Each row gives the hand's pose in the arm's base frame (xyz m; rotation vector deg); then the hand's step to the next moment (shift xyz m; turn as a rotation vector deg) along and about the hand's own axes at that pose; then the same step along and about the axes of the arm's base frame.
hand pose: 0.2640 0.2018 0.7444 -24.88 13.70 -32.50
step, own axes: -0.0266 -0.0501 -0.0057 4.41 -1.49 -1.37
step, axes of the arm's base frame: -0.0470 -0.0248 0.0206 2.46 -4.07 -0.97
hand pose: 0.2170 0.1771 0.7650 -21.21 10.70 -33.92
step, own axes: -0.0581 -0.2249 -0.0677 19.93 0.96 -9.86
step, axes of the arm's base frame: -0.1805 -0.1584 0.0298 14.02 -13.54 -10.74
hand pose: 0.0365 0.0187 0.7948 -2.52 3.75 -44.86
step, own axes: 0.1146 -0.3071 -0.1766 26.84 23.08 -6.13
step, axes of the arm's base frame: -0.1482 -0.3010 -0.1613 34.74 -2.70 -8.73
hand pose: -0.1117 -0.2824 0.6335 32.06 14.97 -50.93
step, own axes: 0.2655 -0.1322 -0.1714 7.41 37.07 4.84
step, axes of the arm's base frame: 0.0597 -0.1448 -0.3047 33.81 10.94 13.78
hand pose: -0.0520 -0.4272 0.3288 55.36 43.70 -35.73
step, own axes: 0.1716 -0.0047 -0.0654 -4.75 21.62 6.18
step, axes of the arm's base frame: 0.0784 0.0338 -0.1626 15.35 4.57 16.48
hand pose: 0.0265 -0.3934 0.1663 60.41 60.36 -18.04
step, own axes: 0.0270 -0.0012 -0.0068 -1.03 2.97 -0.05
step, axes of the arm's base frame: 0.0090 0.0118 -0.0236 1.42 1.28 2.50
